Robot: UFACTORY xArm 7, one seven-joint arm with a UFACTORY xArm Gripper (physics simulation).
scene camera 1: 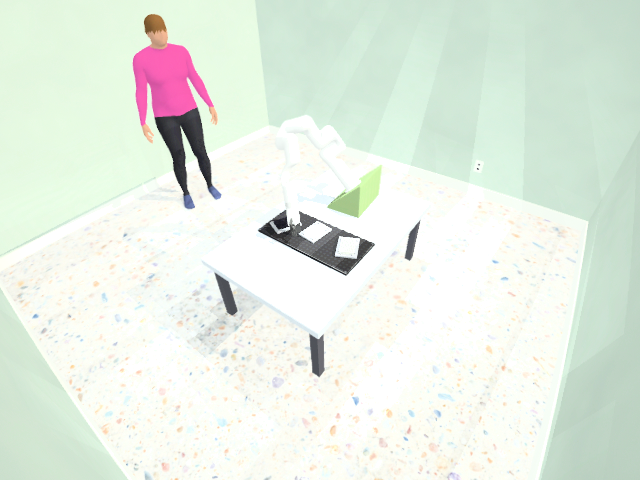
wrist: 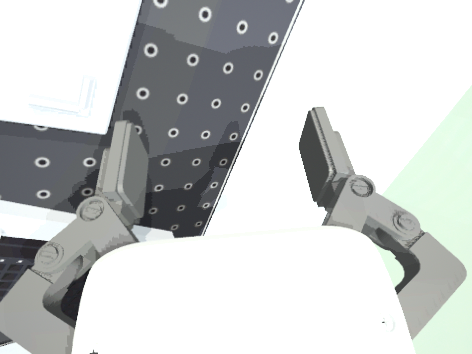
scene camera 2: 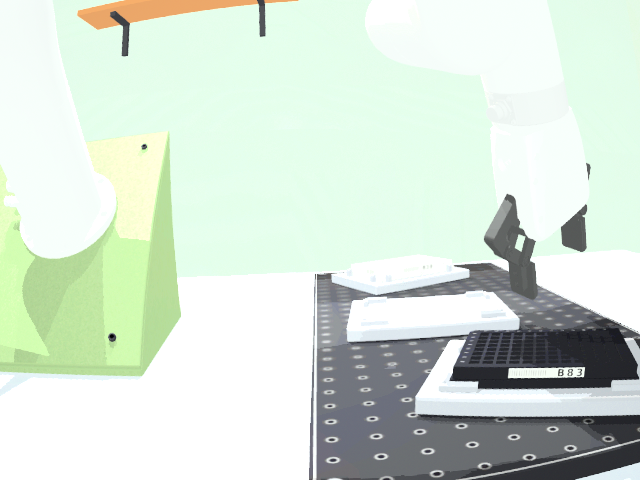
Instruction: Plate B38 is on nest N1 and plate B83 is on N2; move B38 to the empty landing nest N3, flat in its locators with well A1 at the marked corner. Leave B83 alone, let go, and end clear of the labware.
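White plate B38 (scene camera 1: 347, 244) (scene camera 2: 400, 264) sits on the far nest (scene camera 2: 377, 287) in scene camera 2; its label is small. The middle nest (scene camera 1: 315, 231) (scene camera 2: 434, 312) (wrist: 55, 45) is empty, with raised corner locators. Black plate B83 (scene camera 1: 280, 222) (scene camera 2: 547, 356) (wrist: 22, 262) sits on the near nest (scene camera 2: 516, 404) (wrist: 30, 218) in scene camera 2, its label facing that camera. My gripper (scene camera 1: 294, 225) (scene camera 2: 550, 268) (wrist: 222, 132) is open and empty. It hangs above the board between the middle nest and B83; the wrist view looks across the board's edge. Well A1 and the marked corner cannot be made out.
The nests stand on a black perforated board (scene camera 1: 323, 252) (scene camera 2: 356, 397) (wrist: 200, 80) on a white table (scene camera 1: 289, 281) (scene camera 2: 242, 413). A green angled base (scene camera 1: 368, 192) (scene camera 2: 124, 299) carries the arm. A person (scene camera 1: 173, 82) stands behind the table. An orange shelf (scene camera 2: 191, 9) is on the wall.
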